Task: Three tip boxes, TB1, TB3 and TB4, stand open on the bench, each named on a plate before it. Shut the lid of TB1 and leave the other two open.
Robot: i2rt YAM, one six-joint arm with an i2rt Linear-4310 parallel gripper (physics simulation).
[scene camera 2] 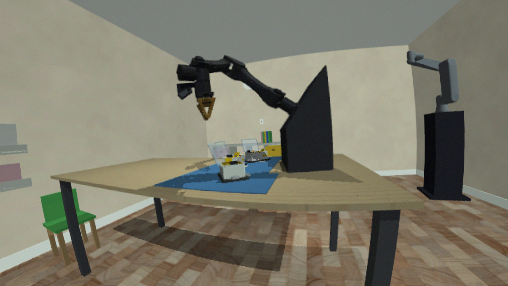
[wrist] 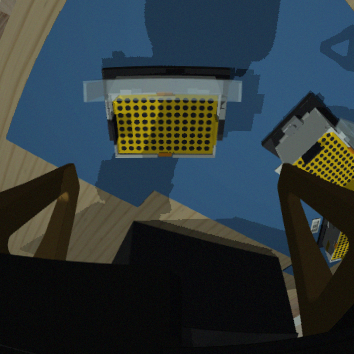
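Seen in the pictures: gripper, fingertip midpoint: (scene camera 2: 207, 119) (wrist: 177, 174); arm's base, link origin: (scene camera 2: 294, 110).
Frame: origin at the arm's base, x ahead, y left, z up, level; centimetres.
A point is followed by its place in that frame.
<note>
TB1 (scene camera 2: 232, 171) (wrist: 166, 125) is a white box with a yellow tip rack on a dark base; its plate is not readable. Its clear lid (scene camera 2: 218, 151) (wrist: 162, 90) stands open on the side away from the arm's base, a thin strip in the wrist view. A second box (wrist: 327, 155) {x 34.5, y 8.8, z -22.1 cm} is turned at an angle at right, part of its clear lid showing. A third box (wrist: 340, 244) {x 29.4, y -15.2, z -22.1 cm} is cut off at lower right. A grey box (scene camera 2: 256, 156) {x 29.5, y -11.5, z -24.4 cm} behind has its lid raised. I cannot read TB3 or TB4. My gripper (scene camera 2: 206, 118) {x 27.1, y 31.7, z -3.3 cm} (wrist: 177, 174) {x 27.1, y 31.7, z -3.3 cm} is open and empty, high above the boxes.
A blue mat (scene camera 2: 260, 186) {x 3.3, y 34.2, z -27.8 cm} (wrist: 50, 100) {x 9.7, y 37.4, z -27.8 cm} lies under the boxes on the wooden table (scene camera 2: 115, 172) {x 98.8, y 46.5, z -28.1 cm}. The arm's black base (scene camera 2: 307, 135) {x -7.4, y 9.2, z -12.5 cm} stands at the table's right. Behind are a yellow box and coloured books. A green chair (scene camera 2: 67, 211) and another grey arm (scene camera 2: 449, 80) stand off the table.
</note>
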